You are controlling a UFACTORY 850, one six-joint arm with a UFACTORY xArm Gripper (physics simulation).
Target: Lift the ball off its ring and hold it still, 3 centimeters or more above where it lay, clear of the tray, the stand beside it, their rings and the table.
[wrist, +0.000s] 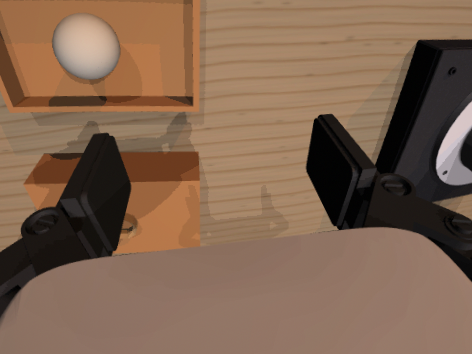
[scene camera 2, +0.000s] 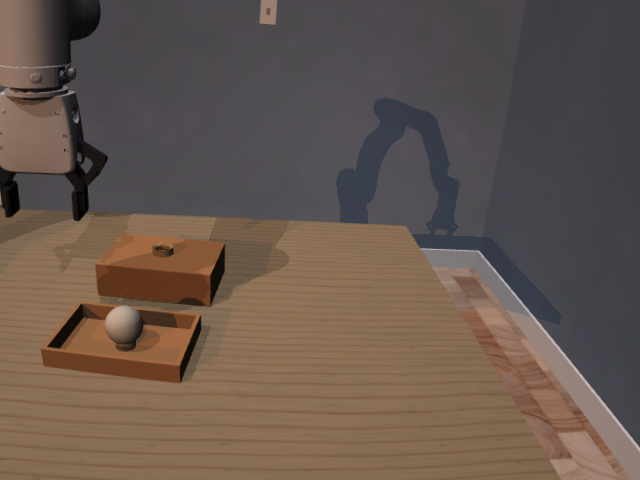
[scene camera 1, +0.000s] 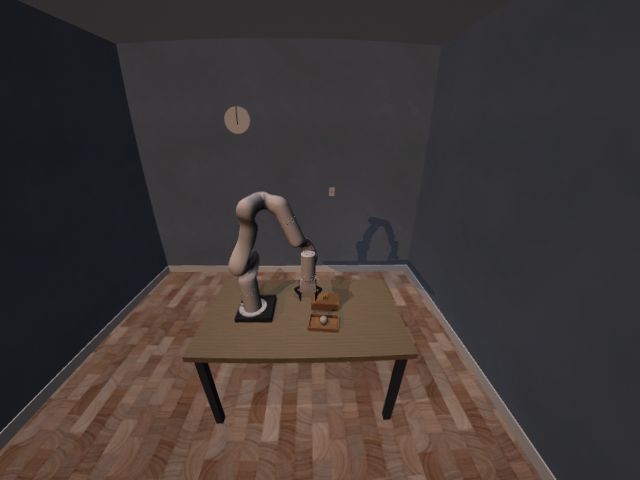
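Observation:
A pale ball (scene camera 1: 323,319) (scene camera 2: 124,323) (wrist: 86,46) rests on a small ring (scene camera 2: 125,346) inside the shallow orange-brown tray (scene camera 1: 324,330) (scene camera 2: 111,367) (wrist: 196,55). Behind the tray stands a box-like stand (scene camera 1: 325,305) (scene camera 2: 152,283) (wrist: 165,200) with a ring (scene camera 2: 162,250) on its top. My gripper (scene camera 1: 308,299) (scene camera 2: 44,205) (wrist: 217,151) is open and empty, pointing down. It hangs above the table, behind the tray and to the left of the ball in both scene views. In the wrist view its left finger covers part of the stand.
The wooden table (scene camera 1: 268,338) (scene camera 2: 361,361) (wrist: 280,100) carries everything. The arm's black base plate (scene camera 1: 268,308) (wrist: 410,120) is at the table's left in scene camera 1, and on the right in the wrist view. The table's right edge shows in scene camera 2.

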